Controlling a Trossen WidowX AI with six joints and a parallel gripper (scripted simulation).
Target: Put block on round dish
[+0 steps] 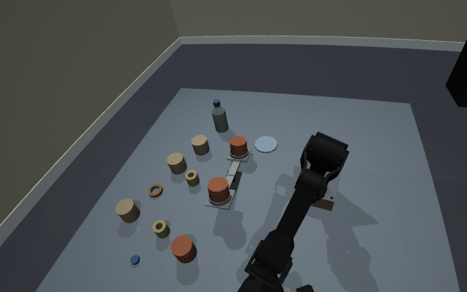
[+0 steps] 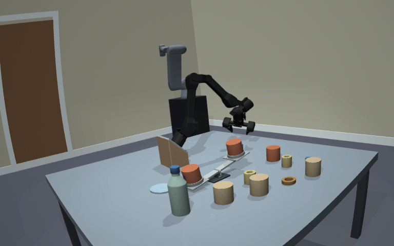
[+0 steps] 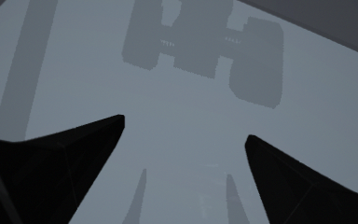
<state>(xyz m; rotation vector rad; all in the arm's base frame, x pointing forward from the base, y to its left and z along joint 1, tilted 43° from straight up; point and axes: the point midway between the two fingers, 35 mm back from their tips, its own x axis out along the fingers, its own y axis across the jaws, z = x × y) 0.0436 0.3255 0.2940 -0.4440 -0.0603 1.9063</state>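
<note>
Now: gripper tip 280 mm short of the pale green block, 620 mm to the left of it and 30 mm above it. Also, from my gripper tip: pale blue round dish: 180 mm ahead, 700 mm to the right, 60 mm below; blue disc: 530 mm ahead, 100 mm to the right, 60 mm below; blue box: 90 mm ahead, 140 mm to the right, 50 mm below.
</note>
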